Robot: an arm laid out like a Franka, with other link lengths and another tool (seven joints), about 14 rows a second.
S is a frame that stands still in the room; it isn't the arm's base.
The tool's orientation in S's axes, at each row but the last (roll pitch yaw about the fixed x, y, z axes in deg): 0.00 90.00 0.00; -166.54 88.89 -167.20; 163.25 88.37 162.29; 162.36 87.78 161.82; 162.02 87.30 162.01; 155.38 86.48 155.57; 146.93 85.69 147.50; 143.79 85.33 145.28; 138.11 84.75 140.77; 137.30 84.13 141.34; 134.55 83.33 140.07
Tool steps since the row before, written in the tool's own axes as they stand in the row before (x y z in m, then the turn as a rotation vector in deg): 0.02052 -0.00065 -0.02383 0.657 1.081 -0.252; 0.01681 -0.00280 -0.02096 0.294 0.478 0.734; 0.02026 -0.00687 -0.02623 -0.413 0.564 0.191; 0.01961 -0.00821 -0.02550 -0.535 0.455 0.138; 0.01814 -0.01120 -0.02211 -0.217 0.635 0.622; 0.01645 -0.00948 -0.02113 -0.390 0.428 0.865; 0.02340 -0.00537 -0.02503 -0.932 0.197 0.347; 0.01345 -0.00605 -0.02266 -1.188 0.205 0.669; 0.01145 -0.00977 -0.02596 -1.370 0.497 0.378; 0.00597 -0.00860 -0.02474 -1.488 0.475 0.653; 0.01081 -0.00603 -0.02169 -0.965 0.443 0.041
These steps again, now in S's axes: -0.02383 -0.00065 -0.02052 -0.252 1.081 -0.657; -0.02130 -0.00263 -0.01640 0.734 0.468 -0.310; -0.02688 -0.00626 -0.01959 0.212 0.557 0.412; -0.02628 -0.00774 -0.01875 0.162 0.447 0.535; -0.02291 -0.01094 -0.01729 0.631 0.632 0.198; -0.02199 -0.00914 -0.01548 0.884 0.421 0.352; -0.02642 -0.00470 -0.02198 0.404 0.163 0.916; -0.02335 -0.00604 -0.01221 0.742 0.168 1.150; -0.02625 -0.01034 -0.01023 0.452 0.435 1.369; -0.02450 -0.00998 -0.00468 0.736 0.425 1.464; -0.02192 -0.00733 -0.00947 0.086 0.372 0.992
